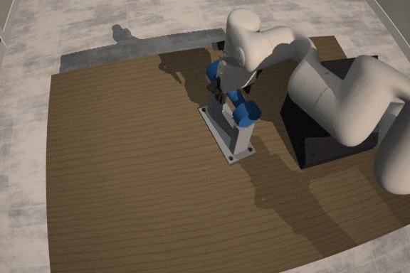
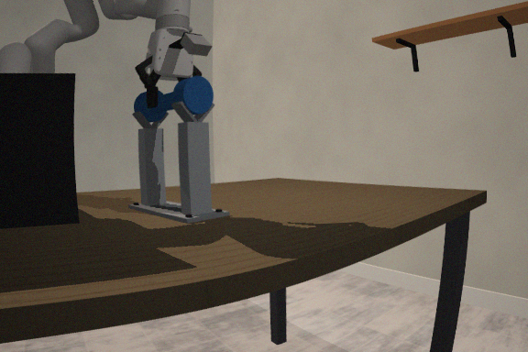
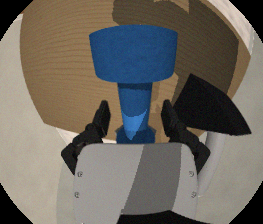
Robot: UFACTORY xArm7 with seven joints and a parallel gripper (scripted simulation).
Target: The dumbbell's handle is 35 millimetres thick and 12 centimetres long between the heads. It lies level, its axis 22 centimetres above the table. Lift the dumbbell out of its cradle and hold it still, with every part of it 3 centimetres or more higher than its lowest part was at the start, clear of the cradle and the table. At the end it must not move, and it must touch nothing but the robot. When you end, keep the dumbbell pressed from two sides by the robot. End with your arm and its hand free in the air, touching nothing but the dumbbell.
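The blue dumbbell lies right at my hand. Round my hand: grey two-post cradle (130 mm below).
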